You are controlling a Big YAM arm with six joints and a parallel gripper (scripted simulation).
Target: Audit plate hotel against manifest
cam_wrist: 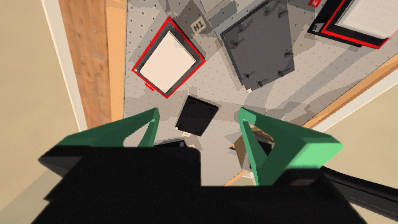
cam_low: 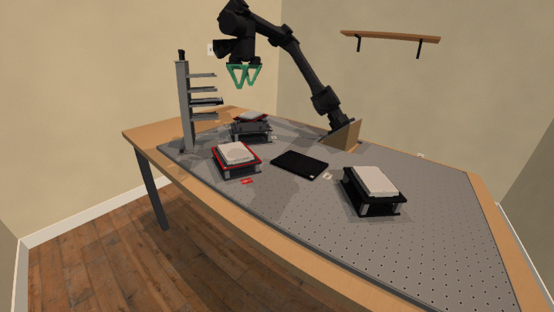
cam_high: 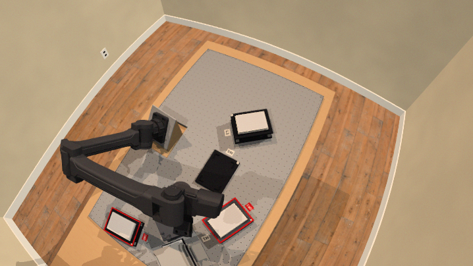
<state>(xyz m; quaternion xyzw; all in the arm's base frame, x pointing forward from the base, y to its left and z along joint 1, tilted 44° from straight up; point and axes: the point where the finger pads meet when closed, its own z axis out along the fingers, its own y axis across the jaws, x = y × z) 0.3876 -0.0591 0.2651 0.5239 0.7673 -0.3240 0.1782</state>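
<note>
Now: the raised black nest L1 44 cm to the left of my hand, 20 cm below it and 4 cm behind it. Also, from my hand: H1 deck label: 25 cm below, 8 cm to the right, 4 cm ahead; then dark plate: 19 cm to the right, 8 cm below, 2 cm ahead; then grey regrip nest: 19 cm below, 12 cm behind, 9 cm to the right.
</note>
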